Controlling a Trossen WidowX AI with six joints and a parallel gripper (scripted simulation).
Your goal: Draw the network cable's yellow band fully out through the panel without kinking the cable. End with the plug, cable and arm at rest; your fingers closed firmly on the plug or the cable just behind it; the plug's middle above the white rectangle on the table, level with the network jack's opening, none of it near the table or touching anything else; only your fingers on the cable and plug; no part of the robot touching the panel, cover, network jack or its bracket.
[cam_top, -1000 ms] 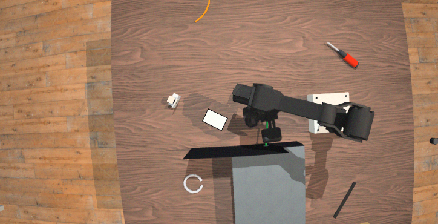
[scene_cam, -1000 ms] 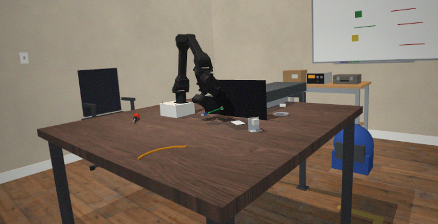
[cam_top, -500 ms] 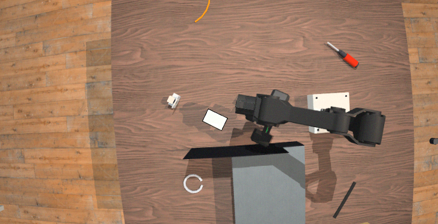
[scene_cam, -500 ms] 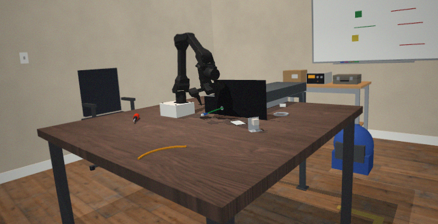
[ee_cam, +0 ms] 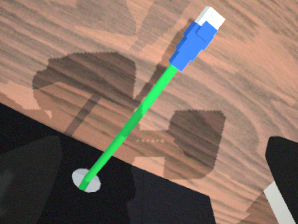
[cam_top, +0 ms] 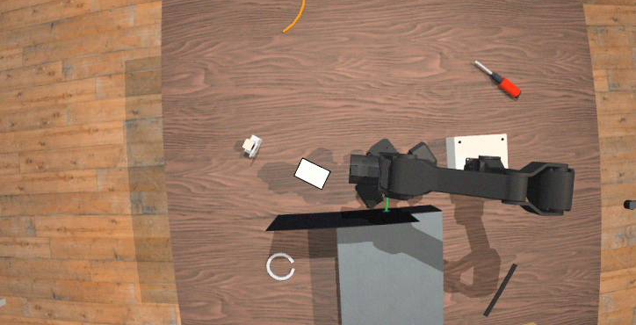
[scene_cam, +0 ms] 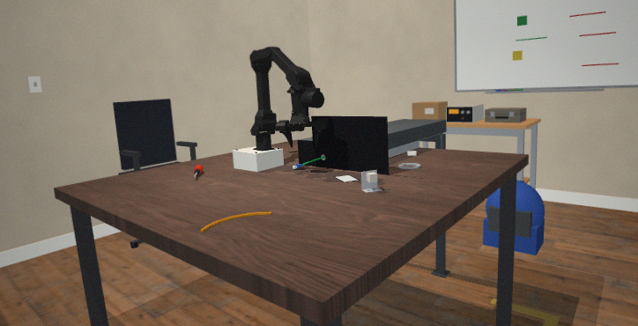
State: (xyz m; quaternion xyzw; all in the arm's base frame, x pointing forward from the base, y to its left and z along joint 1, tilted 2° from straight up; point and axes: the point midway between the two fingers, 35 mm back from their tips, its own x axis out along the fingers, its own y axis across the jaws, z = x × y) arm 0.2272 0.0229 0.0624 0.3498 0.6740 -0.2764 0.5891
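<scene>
Now: hand 100 mm above the blue plug and 30 mm to the left of it. The rest, counted from my hand: black panel (150 mm ahead, 120 mm to the left, 30 mm below); then red screwdriver (300 mm behind, 290 mm to the right, 110 mm below); then white rectangle (200 mm ahead, 130 mm below, 20 mm to the left).
</scene>
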